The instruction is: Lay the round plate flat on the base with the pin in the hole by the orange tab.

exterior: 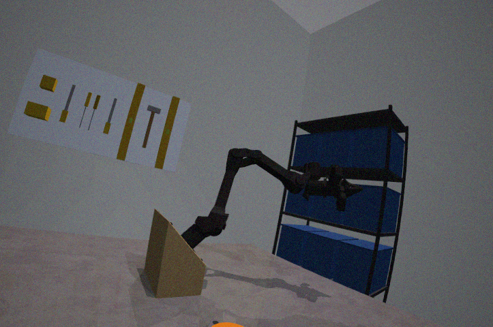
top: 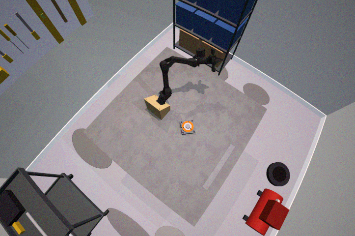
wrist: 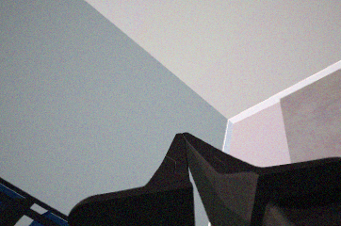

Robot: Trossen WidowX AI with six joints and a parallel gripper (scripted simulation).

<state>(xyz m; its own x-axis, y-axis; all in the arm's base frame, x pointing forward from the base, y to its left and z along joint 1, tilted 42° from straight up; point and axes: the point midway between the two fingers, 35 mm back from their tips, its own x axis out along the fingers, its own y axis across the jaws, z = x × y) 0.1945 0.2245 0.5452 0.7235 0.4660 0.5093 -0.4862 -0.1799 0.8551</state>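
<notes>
The square grey base is 52 cm to the right of my gripper tip, 39 cm below it and 11 cm ahead of it.
</notes>
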